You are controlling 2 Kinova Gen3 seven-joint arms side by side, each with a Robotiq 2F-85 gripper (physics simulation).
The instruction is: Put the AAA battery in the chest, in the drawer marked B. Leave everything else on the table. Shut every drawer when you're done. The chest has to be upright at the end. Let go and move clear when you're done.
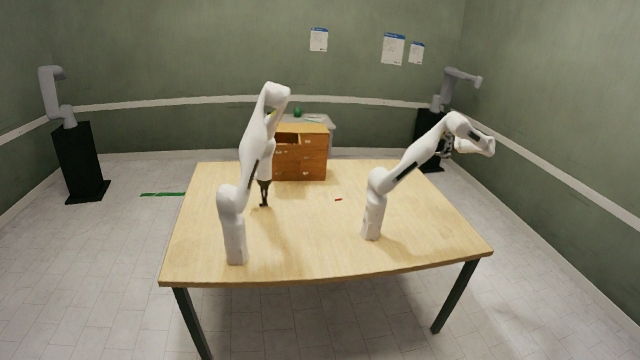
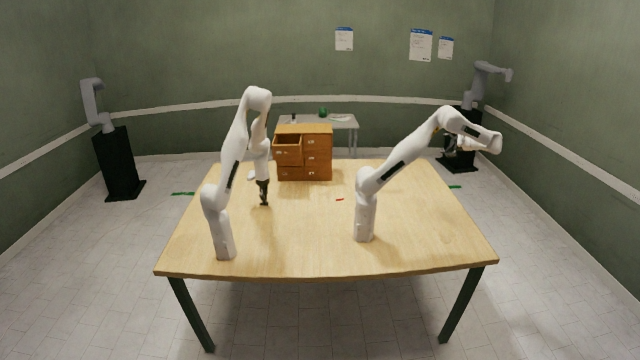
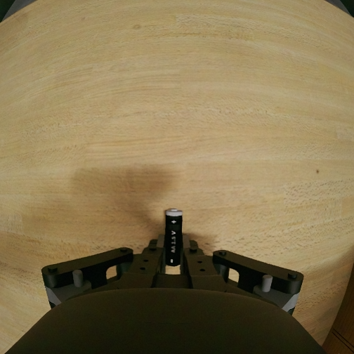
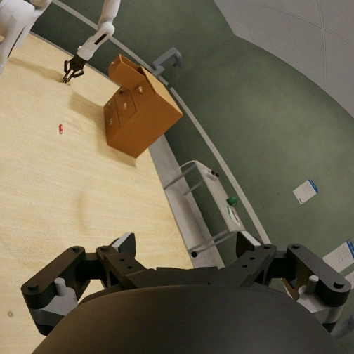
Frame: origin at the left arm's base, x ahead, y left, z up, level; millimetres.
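Seen in the pictures: left gripper, fingertip midpoint: [image 1: 264, 205] [image 2: 265, 204]; right gripper, fingertip midpoint: [image 2: 441, 143]; left arm's base at its link origin: [image 1: 237, 257] [image 2: 226, 252]; right arm's base at its link origin: [image 1: 370, 234] [image 2: 363, 235].
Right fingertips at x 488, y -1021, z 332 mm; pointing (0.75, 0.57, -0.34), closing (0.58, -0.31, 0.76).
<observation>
Pixels of each thing's top centre, then the offset from my right fingertips to it. "pt": a spot on its surface instead. Level surfaces: height alone.
- wooden chest at a spot on its surface: [image 1: 314, 162] [image 2: 319, 162] pt 181 mm ahead, 648 mm left, 212 mm down
- small red cylinder at its top centre: [image 2: 340, 198] [image 1: 338, 198] 30 mm back, 530 mm left, 322 mm down
- wooden table at its surface level: 332 mm down
A black battery [image 3: 174, 220] with a silver end, its print reading AA 1.5 V, lies between the closed fingertips of my left gripper [image 1: 263, 204] [image 2: 263, 203] [image 3: 173, 244] [image 4: 66, 80], which is shut on it at table level. My right gripper [image 4: 185, 244] is open, held off to the right, away from the chest. The wooden chest [image 1: 314, 162] [image 2: 317, 165] [image 4: 145, 120] stands upright at the back of the table. Its top left drawer [image 1: 286, 151] [image 2: 288, 157] [image 4: 120, 74] is pulled out; the others look shut. The drawer letters are too small to read.
A small red cylinder [image 1: 338, 199] [image 2: 340, 199] [image 4: 61, 129] lies on the wooden table [image 1: 310, 240] [image 2: 310, 240], in front of the chest and right of the left gripper. Behind the table, a grey side table [image 2: 352, 121] holds a green object [image 2: 323, 112].
</observation>
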